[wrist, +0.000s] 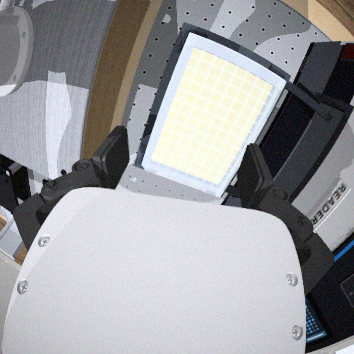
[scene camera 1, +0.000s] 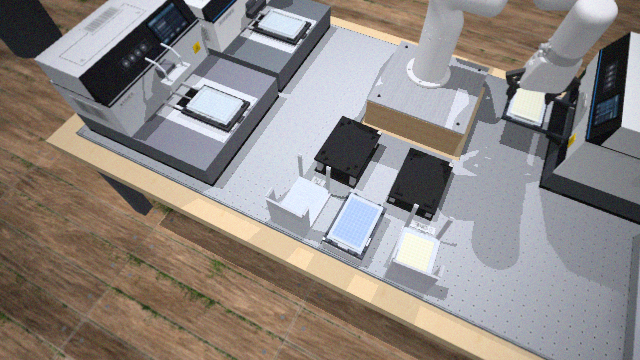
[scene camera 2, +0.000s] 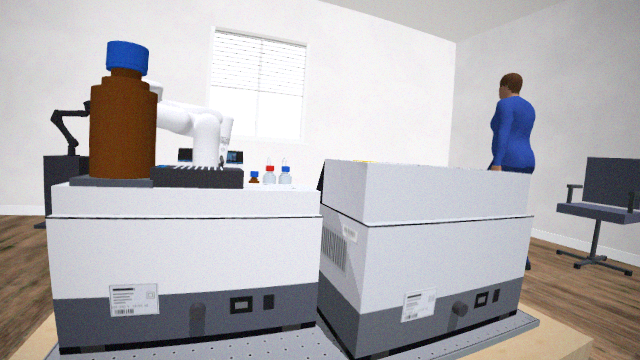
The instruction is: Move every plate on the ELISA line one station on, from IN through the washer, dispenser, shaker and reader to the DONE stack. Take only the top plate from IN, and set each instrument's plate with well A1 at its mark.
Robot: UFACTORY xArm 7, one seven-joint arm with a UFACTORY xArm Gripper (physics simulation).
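Frame: origin at the arm's base, x ahead, y left, z up, level; millimetres.
Where they show: gripper, fingertip midpoint: point(wrist: 184, 149) point(scene camera 1: 527, 98); arm's base at its link origin: point(wrist: 4, 50) point(scene camera 1: 427, 72).
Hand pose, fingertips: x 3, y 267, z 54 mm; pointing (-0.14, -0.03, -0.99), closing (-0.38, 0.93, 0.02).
Things, the pixels of their top centre, and the offset from my fingertips. "*": a spot on its surface instead.
- yellow-welled plate at its top centre: point(wrist: 209, 124) point(scene camera 1: 529, 101) dy +11, dx -20, dz -23 mm
- reader at a spot on its surface: point(scene camera 1: 590, 165) * dy +187, dx +122, dz -3 mm
- blue plate at its top centre: point(scene camera 1: 355, 220) dy -207, dx +508, dz -72 mm
- yellow plate at its top centre: point(scene camera 1: 414, 255) dy -55, dx +490, dz -119 mm
- nest at a spot on its surface: point(scene camera 1: 300, 197) * dy -361, dx +514, dz -107 mm
- brown bottle at a spot on its surface: point(scene camera 2: 123, 130) * dy -969, dx -7, dz +151 mm
My gripper point(scene camera 1: 543, 94) point(wrist: 184, 149) is open and empty. Its fingers stand above the near end of a yellow-welled plate point(scene camera 1: 527, 106) point(wrist: 215, 115) on the black carrier in front of the reader point(scene camera 1: 590, 165). The plate is turned relative to the fingers in the wrist view. A blue plate point(scene camera 1: 355, 222) sits on a low dark holder at the front. Another yellow plate point(scene camera 1: 416, 251) lies in the DONE nest. The IN nest point(scene camera 1: 300, 197) shows a plain white surface. Pale plates point(scene camera 1: 217, 106) point(scene camera 1: 282, 25) sit on carriers of the two left instruments. Well marks are too small to read.
Two black blocks point(scene camera 1: 348, 145) point(scene camera 1: 421, 181) stand between the arm's base point(scene camera 1: 425, 95) and the nests. Upright posts rise at the nests. In scene camera 2, a brown bottle point(scene camera 2: 123, 130) stands on an instrument, and a person in blue point(scene camera 2: 515, 130) stands beyond.
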